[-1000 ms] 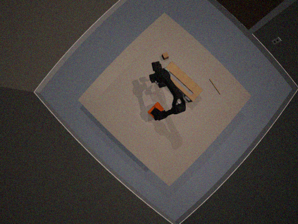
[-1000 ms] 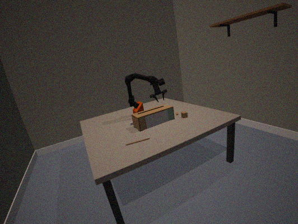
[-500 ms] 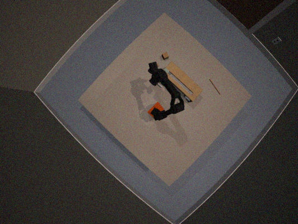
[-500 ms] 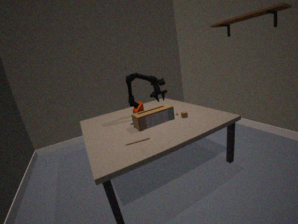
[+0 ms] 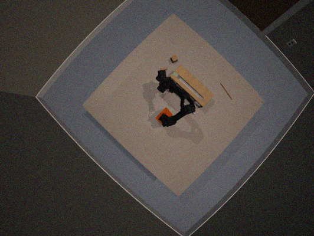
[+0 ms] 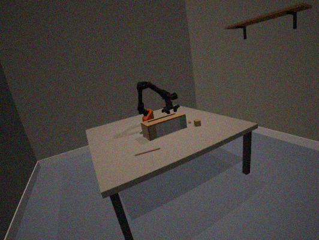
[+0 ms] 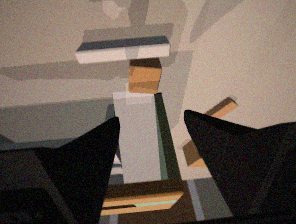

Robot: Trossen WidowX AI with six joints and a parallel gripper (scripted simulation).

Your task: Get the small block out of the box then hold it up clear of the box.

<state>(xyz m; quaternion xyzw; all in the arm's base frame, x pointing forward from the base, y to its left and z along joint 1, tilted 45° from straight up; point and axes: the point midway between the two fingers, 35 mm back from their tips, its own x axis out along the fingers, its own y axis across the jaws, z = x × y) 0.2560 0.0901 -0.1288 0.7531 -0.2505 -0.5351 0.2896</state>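
The flat tan piece is 100 mm ahead of my gripper tip, 120 mm to the left of it and 70 mm below it. From my gripper tip the other things lie so: thin wooden stick (310 mm ahead, 480 mm to the right, 70 mm below); tan cube (220 mm ahead, 100 mm to the left, 50 mm below).
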